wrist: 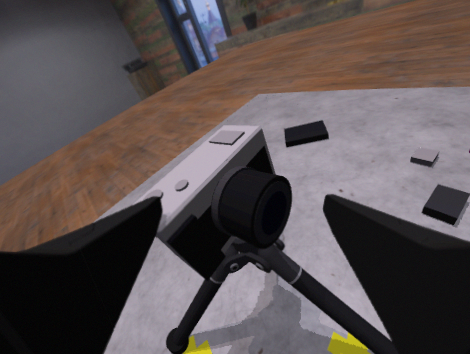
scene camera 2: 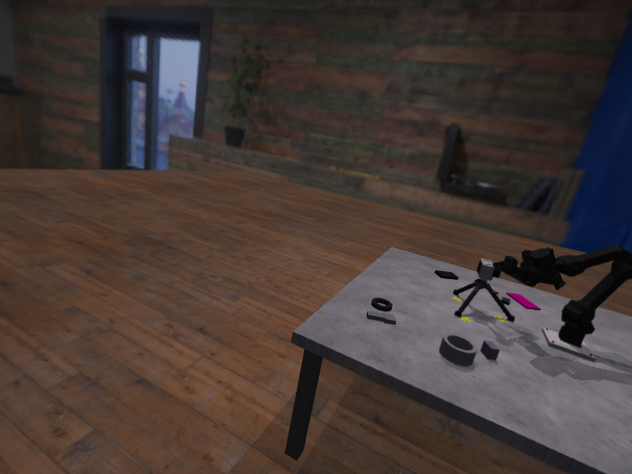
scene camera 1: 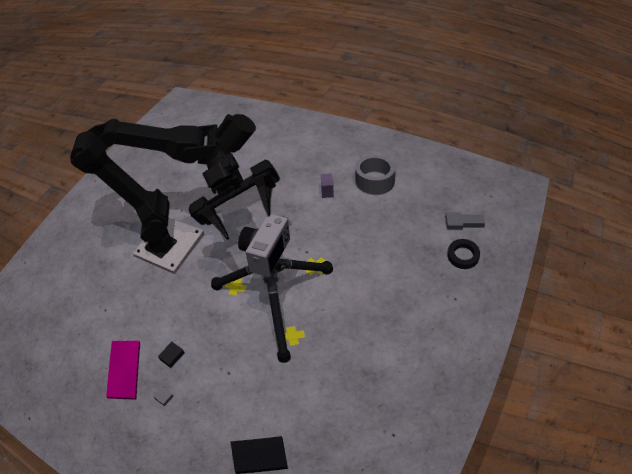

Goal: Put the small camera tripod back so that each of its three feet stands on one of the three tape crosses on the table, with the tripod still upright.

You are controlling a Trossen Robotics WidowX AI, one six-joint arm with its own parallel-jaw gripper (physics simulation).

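Places are measured from the arm's base along level axes (x left, y back, z up), in centimetres.
Pixels of known places: gripper, fingertip midpoint: [wrist: 243,203] [scene camera 2: 499,268] [scene camera 1: 248,227]; arm's base, link origin: [scene camera 2: 569,341] [scene camera 1: 160,244].
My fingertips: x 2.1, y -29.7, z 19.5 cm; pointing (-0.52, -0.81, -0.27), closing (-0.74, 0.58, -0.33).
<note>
Ahead of a thing's pixels: the offset from my fingertips to its middle. "spot": to the spot under its first point.
The black tripod [scene camera 1: 277,311] [scene camera 2: 480,286] [wrist: 320,292] stands upright with a light grey camera [scene camera 1: 268,242] [scene camera 2: 485,269] [wrist: 200,170] on top. In scene camera 1, its left foot {spot: dx -4.1, dy +9.1, dz -18.5 cm} [scene camera 1: 216,283] is left of the left yellow cross {dx -1.2, dy +6.4, dz -20.8 cm} [scene camera 1: 235,286]. Its right foot {spot: dx +12.2, dy -8.8, dz -18.6 cm} [scene camera 1: 326,267] is at the outer right edge of the right cross {spot: dx +9.5, dy -7.9, dz -15.9 cm} [scene camera 1: 315,265]. Its front foot {spot: dx -11.3, dy -13.8, dz -19.0 cm} [scene camera 1: 283,355] is below and left of the front cross {dx -5.4, dy -11.7, dz -20.8 cm} [scene camera 1: 294,335]. My gripper [scene camera 1: 248,226] [wrist: 243,203] is open and empty. Its fingers are spread on the lens side of the camera; contact cannot be told.
A purple block {dx +34.5, dy +5.3, dz -18.8 cm} [scene camera 1: 327,185] [scene camera 2: 490,350] and grey ring {dx +43.9, dy -3.1, dz -18.4 cm} [scene camera 1: 375,182] [scene camera 2: 457,352] are behind the tripod in scene camera 1. A black ring {dx +32.4, dy -33.5, dz -20.0 cm} [scene camera 1: 451,260] and grey piece {dx +42.5, dy -29.7, dz -20.0 cm} [scene camera 1: 462,221] lie right. A magenta slab {dx -34.4, dy +13.6, dz -20.4 cm} [scene camera 1: 123,369], dark block {dx -24.4, dy +6.6, dz -20.1 cm} [scene camera 1: 171,354] and black slab {dx -33.0, dy -22.8, dz -20.1 cm} [scene camera 1: 258,454] lie nearer.
</note>
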